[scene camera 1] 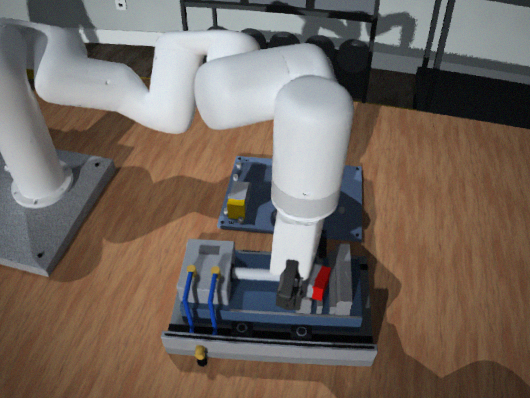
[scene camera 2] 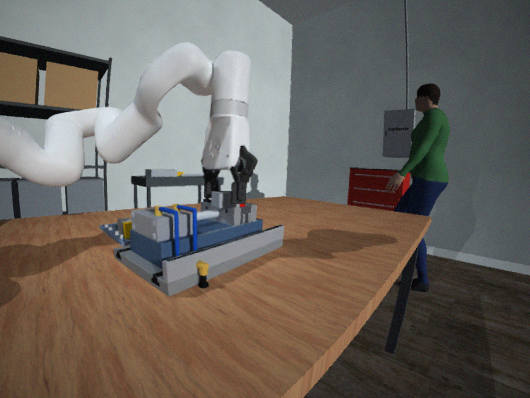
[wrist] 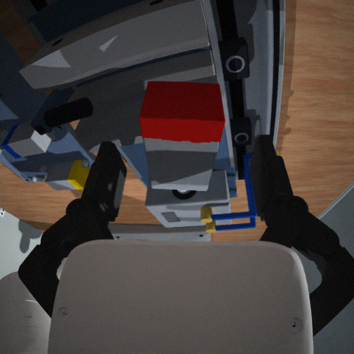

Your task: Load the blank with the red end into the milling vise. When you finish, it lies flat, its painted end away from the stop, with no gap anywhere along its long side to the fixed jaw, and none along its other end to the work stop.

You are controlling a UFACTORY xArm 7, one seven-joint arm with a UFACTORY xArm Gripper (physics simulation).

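Observation:
The grey blank with the red end (scene camera 1: 321,283) (scene camera 2: 221,199) (wrist: 182,110) lies across the top of the vise's nearer, screw-side jaw (scene camera 1: 304,305) (wrist: 115,100). Its red end points toward the taller fixed jaw (scene camera 1: 342,280) (wrist: 150,35), its length crosswise to that jaw. My gripper (scene camera 1: 299,282) (scene camera 2: 224,200) (wrist: 184,152) is open, its fingers on either side of the blank with gaps beside it in the wrist view. The far finger is hidden in scene camera 1. A black rod (scene camera 1: 322,245) (wrist: 69,111), perhaps the work stop, stands at the jaws' far side.
The vise's grey end block (scene camera 1: 207,270) (scene camera 2: 157,225) (wrist: 190,200) carries blue-handled parts (scene camera 1: 213,300) (scene camera 2: 194,230) (wrist: 250,190). A grey rail (scene camera 1: 270,350) (scene camera 2: 225,260) runs along the front. Behind is a blue plate (scene camera 1: 352,200) with a yellow-ended blank (scene camera 1: 236,207) (wrist: 77,175).

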